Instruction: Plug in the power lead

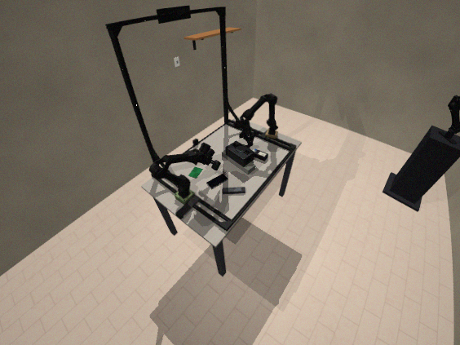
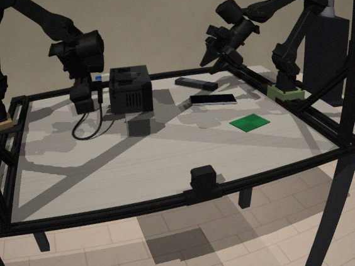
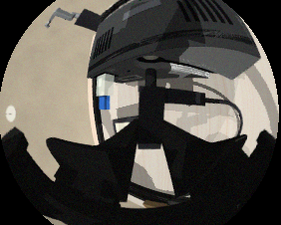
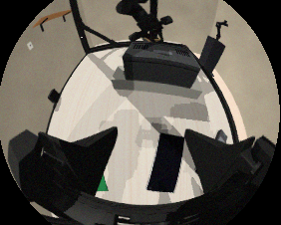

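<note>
My left gripper is now 30 mm to the left of the right-angle plug and 30 mm above it. From my left hand the other things lie so: green card 150 mm behind, 460 mm to the right, 120 mm below; black remote 210 mm ahead, 360 mm to the right, 110 mm below; grey block 10 mm ahead, 150 mm to the right, 100 mm below.
</note>
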